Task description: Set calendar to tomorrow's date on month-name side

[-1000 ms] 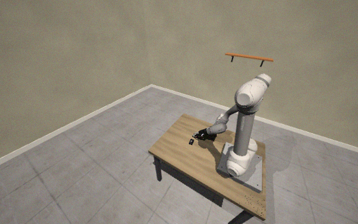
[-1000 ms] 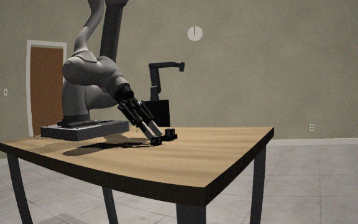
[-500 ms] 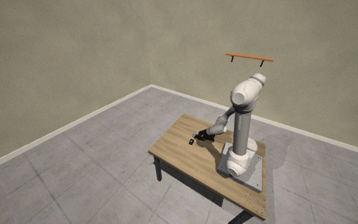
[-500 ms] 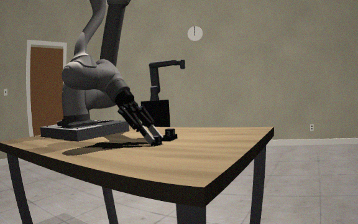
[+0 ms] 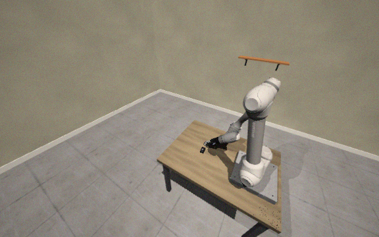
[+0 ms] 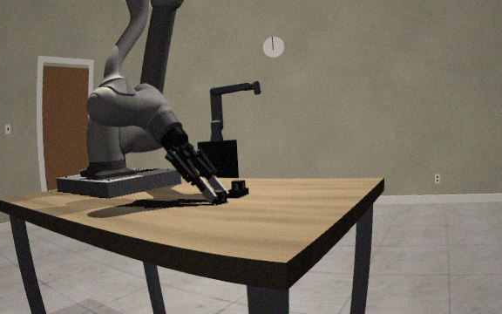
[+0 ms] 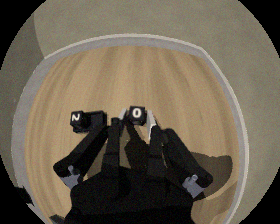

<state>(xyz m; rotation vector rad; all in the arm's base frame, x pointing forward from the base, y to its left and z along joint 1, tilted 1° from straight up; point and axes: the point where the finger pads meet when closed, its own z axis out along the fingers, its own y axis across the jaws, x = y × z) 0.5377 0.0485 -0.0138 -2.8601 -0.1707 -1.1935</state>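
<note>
Right now the dark cube is 20 mm below my hand and 20 mm ahead of it. The rest, counted from my hand: dark calendar tray (100 mm to the left, 30 mm below, 20 mm behind).
</note>
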